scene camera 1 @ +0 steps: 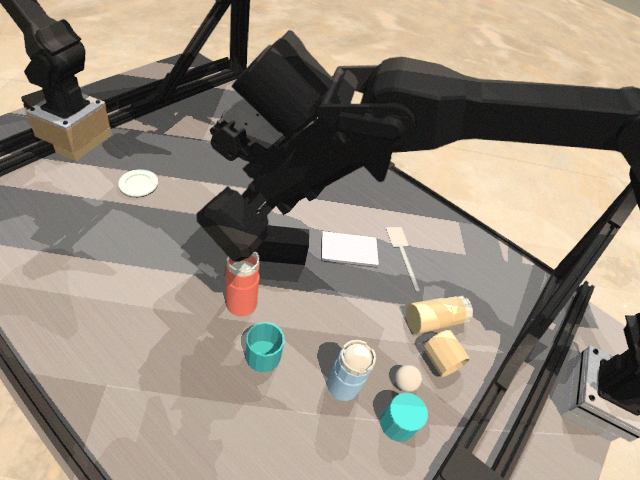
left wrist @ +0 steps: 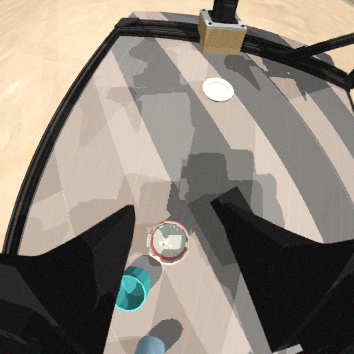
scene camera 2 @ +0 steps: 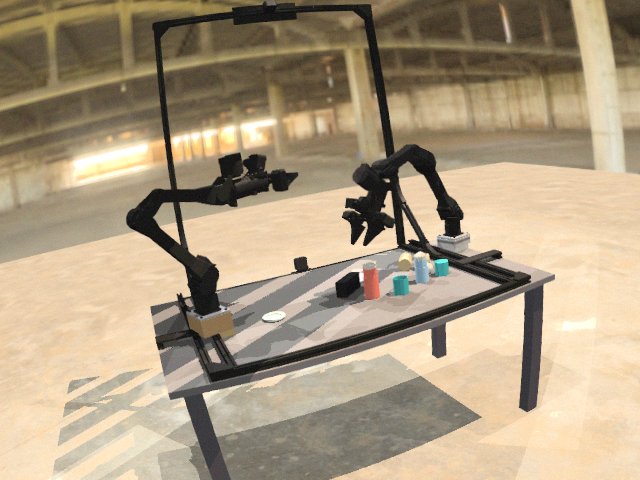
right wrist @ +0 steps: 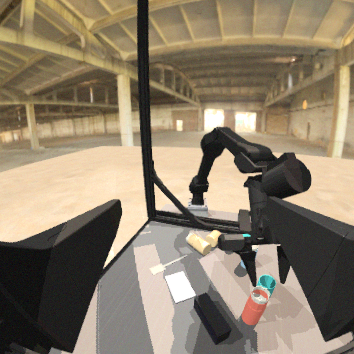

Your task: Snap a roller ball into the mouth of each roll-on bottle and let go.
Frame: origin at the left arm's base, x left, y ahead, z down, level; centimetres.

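Where they show: left gripper, fingertip midpoint: point(left wrist: 178, 210) point(scene camera 2: 358, 245) point(right wrist: 268, 284); right gripper, fingertip midpoint: point(scene camera 2: 288, 174) point(right wrist: 194, 205); left arm's base, origin of the base link: point(scene camera 1: 619, 387) point(scene camera 2: 453, 234) point(right wrist: 197, 201); right arm's base, origin of the base link: point(scene camera 1: 65, 105) point(left wrist: 222, 17) point(scene camera 2: 207, 310).
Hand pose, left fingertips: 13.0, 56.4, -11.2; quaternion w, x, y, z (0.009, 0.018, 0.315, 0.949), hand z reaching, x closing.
Things, the pixels of their top centre, and the offset from my left fingertips, as dx, dy, dz. "pt": a spot on its surface instead.
- red bottle, middle of its top: point(left wrist: 167, 242) point(scene camera 1: 243, 258) point(right wrist: 260, 292) point(scene camera 2: 369, 264) +0.9, -2.5, +6.4
- blue bottle, middle of its top: point(scene camera 1: 358, 355) point(scene camera 2: 420, 254) +4.1, -21.2, +8.0
- yellow bottle, middle of its top: point(scene camera 1: 445, 305) point(scene camera 2: 404, 255) point(right wrist: 197, 238) -12.8, -29.1, +12.4
- loose pale ball, middle of its top: point(scene camera 1: 412, 373) -0.6, -28.6, +13.4
- yellow cap, middle of its top: point(scene camera 1: 452, 345) point(right wrist: 213, 233) -6.8, -32.1, +12.3
- black block, middle of its top: point(scene camera 1: 274, 233) point(right wrist: 211, 312) point(scene camera 2: 347, 277) -9.6, -1.2, +12.0
- white pad, middle of its top: point(scene camera 1: 350, 247) point(right wrist: 179, 285) -18.0, -11.5, +16.4
- spatula, surface spot: point(scene camera 1: 397, 236) pt -25.9, -17.5, +16.7
- plate, middle of its top: point(scene camera 1: 138, 181) point(left wrist: 217, 87) point(scene camera 2: 273, 315) -8.9, +26.8, +16.0
A red bottle point(scene camera 1: 241, 294) point(scene camera 2: 371, 284) point(right wrist: 253, 310) stands upright; its clear-rimmed mouth shows in the left wrist view point(left wrist: 169, 242), with no ball rising above the rim. A blue bottle point(scene camera 1: 347, 383) point(scene camera 2: 421, 270) point(left wrist: 150, 346) stands upright with a pale ball point(scene camera 1: 357, 355) in its mouth. A yellow bottle point(scene camera 1: 439, 314) point(right wrist: 198, 243) lies on its side, its clear collar toward the picture's right in scene camera 1. A loose pale ball point(scene camera 1: 408, 378) rests on the table. My left gripper point(scene camera 2: 359, 243) point(left wrist: 178, 210) is open and empty above the red bottle. My right gripper point(scene camera 2: 295, 178) is open, high and away.
A teal cap point(scene camera 1: 264, 348) point(left wrist: 135, 287) stands open side up. Another teal cap point(scene camera 1: 404, 417) stands closed side up beside the loose ball. A yellow cap point(scene camera 1: 445, 353) lies near the yellow bottle. A black block point(scene camera 1: 284, 245), white pad point(scene camera 1: 349, 248), spatula point(scene camera 1: 397, 236) and plate point(scene camera 1: 138, 183) lie around.
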